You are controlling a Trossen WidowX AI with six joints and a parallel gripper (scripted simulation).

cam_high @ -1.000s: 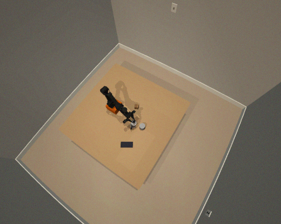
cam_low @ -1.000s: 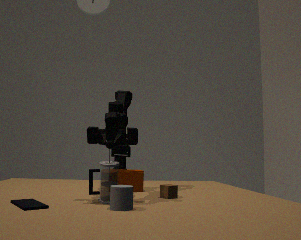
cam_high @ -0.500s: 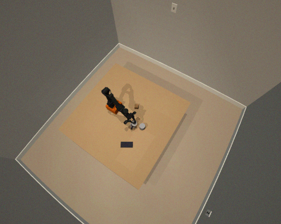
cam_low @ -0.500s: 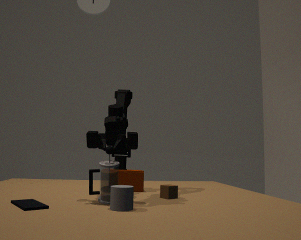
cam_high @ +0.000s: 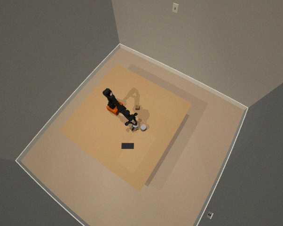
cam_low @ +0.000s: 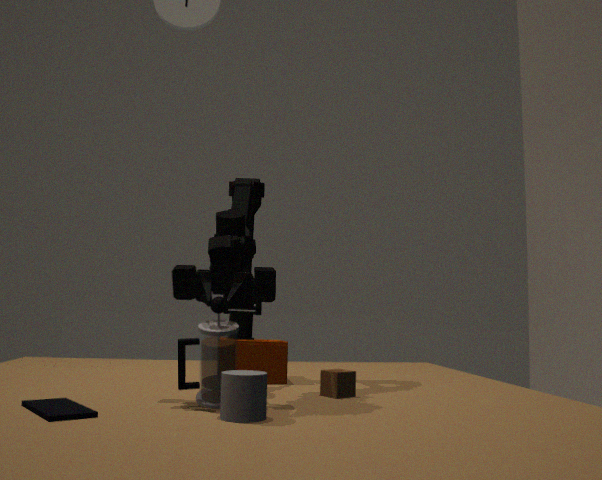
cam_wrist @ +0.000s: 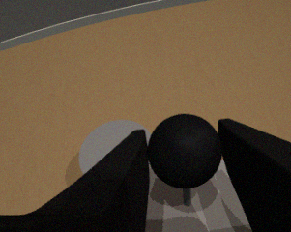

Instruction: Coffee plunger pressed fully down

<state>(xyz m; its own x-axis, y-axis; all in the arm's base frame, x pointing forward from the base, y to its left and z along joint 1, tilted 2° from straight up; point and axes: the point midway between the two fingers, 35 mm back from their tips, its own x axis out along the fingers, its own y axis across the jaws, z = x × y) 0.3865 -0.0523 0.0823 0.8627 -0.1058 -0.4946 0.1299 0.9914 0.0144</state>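
The glass coffee press is 90 mm below my gripper tip, 30 mm behind it and 10 mm to the right of it.
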